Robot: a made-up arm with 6 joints. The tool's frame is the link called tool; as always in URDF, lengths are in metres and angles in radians.
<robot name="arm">
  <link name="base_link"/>
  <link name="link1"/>
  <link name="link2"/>
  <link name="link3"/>
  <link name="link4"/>
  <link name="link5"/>
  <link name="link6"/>
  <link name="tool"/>
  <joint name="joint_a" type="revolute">
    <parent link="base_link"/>
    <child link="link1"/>
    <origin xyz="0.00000 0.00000 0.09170"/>
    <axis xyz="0 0 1"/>
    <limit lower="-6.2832" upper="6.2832"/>
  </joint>
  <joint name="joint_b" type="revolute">
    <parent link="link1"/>
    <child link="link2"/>
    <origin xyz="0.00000 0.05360 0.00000" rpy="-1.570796 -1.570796 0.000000"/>
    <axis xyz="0 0 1"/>
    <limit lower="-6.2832" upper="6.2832"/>
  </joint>
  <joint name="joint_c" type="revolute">
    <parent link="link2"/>
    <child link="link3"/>
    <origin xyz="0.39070 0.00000 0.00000" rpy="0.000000 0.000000 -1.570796"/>
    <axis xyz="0 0 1"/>
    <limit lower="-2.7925" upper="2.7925"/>
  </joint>
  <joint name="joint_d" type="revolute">
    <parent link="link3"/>
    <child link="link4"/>
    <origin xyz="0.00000 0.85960 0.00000" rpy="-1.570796 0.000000 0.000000"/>
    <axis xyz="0 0 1"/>
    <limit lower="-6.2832" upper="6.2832"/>
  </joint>
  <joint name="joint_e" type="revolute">
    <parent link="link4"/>
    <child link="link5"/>
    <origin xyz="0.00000 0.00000 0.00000" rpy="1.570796 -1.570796 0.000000"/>
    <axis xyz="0 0 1"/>
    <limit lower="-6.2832" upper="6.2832"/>
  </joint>
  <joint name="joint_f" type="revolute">
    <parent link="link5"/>
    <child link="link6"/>
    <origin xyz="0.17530 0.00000 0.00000" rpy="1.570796 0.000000 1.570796"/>
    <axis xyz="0 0 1"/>
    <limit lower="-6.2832" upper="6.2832"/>
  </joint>
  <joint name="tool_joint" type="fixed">
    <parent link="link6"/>
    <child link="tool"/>
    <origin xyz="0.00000 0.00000 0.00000"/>
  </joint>
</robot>
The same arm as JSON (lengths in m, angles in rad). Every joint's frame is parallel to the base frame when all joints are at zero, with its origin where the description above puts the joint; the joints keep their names.
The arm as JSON. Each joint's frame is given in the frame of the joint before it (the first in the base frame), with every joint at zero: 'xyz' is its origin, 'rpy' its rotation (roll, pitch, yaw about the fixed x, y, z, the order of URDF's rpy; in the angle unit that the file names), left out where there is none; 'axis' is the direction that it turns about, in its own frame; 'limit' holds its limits. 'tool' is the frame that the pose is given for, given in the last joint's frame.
{
  "units": {
    "length": "m",
    "angle": "rad"
  },
  "joints": [
    {
      "name": "joint_a",
      "type": "revolute",
      "origin": {
        "xyz": [
          0.0,
          0.0,
          0.0917
        ]
      },
      "axis": [
        0.0,
        0.0,
        1.0
      ],
      "limit": {
        "lower": -6.2832,
        "upper": 6.2832
      }
    },
    {
      "name": "joint_b",
      "type": "revolute",
      "origin": {
        "xyz": [
          0.0,
          0.0536,
          0.0
        ]
      },
      "axis": [
        0.0,
        1.0,
        0.0
      ],
      "limit": {
        "lower": -6.2832,
        "upper": 6.2832
      }
    },
    {
      "name": "joint_c",
      "type": "revolute",
      "origin": {
        "xyz": [
          0.0,
          0.0,
          0.3907
        ]
      },
      "axis": [
        0.0,
        1.0,
        0.0
      ],
      "limit": {
        "lower": -2.7925,
        "upper": 2.7925
      }
    },
    {
      "name": "joint_d",
      "type": "revolute",
      "origin": {
        "xyz": [
          0.0,
          0.0,
          0.8596
        ]
      },
      "axis": [
        0.0,
        0.0,
        1.0
      ],
      "limit": {
        "lower": -6.2832,
        "upper": 6.2832
      }
    },
    {
      "name": "joint_e",
      "type": "revolute",
      "origin": {
        "xyz": [
          0.0,
          0.0,
          0.0
        ]
      },
      "axis": [
        0.0,
        1.0,
        0.0
      ],
      "limit": {
        "lower": -6.2832,
        "upper": 6.2832
      }
    },
    {
      "name": "joint_f",
      "type": "revolute",
      "origin": {
        "xyz": [
          0.0,
          0.0,
          0.1753
        ]
      },
      "axis": [
        0.0,
        0.0,
        1.0
      ],
      "limit": {
        "lower": -6.2832,
        "upper": 6.2832
      }
    }
  ],
  "tool": {
    "origin": {
      "xyz": [
        0.0,
        0.0,
        0.0
      ],
      "rpy": [
        0.0,
        0.0,
        0.0
      ]
    }
  }
}

